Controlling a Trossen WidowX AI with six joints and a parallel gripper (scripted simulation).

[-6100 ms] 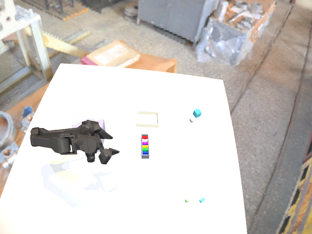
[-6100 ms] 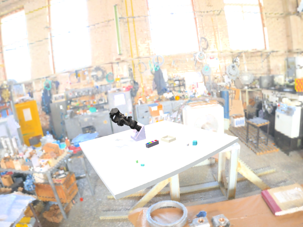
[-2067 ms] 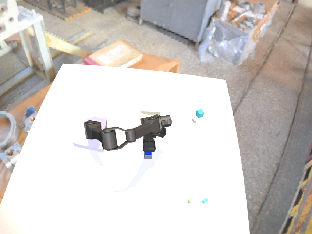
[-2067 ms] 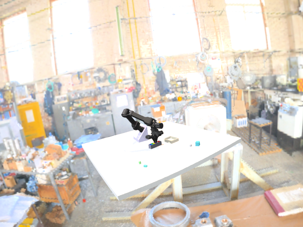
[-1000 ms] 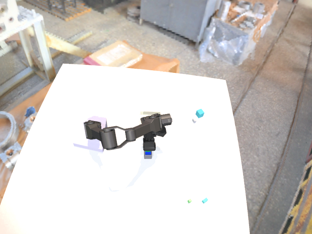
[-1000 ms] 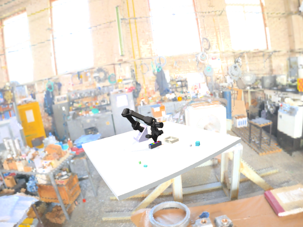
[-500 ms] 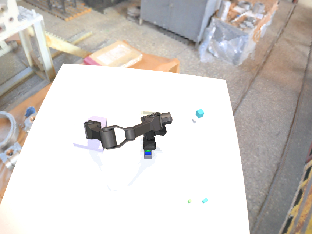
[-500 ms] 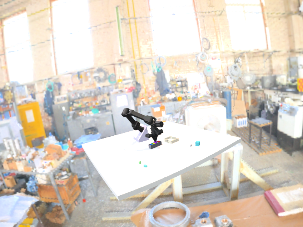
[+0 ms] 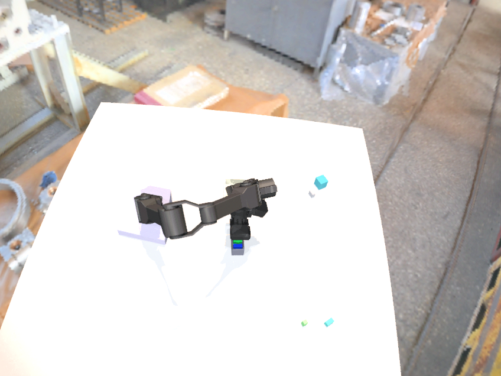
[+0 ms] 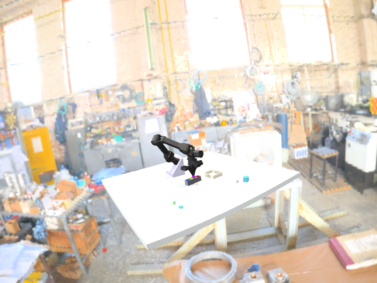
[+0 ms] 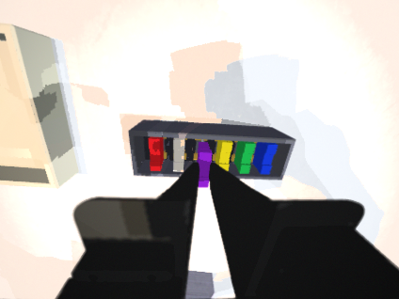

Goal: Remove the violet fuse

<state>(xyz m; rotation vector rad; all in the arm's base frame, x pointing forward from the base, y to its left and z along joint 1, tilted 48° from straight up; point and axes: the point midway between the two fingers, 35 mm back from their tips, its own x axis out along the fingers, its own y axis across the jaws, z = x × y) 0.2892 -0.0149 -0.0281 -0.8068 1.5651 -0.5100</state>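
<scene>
Now: the cream tray 1 cm behind my gripper tip, 19 cm to the left of it and 5 cm below it. The rest, counted from my gripper tip: small cyan cube (34 cm ahead, 27 cm to the right, 5 cm below); small green cube (26 cm ahead, 29 cm to the right, 4 cm below); violet fuse (1 cm below).
</scene>
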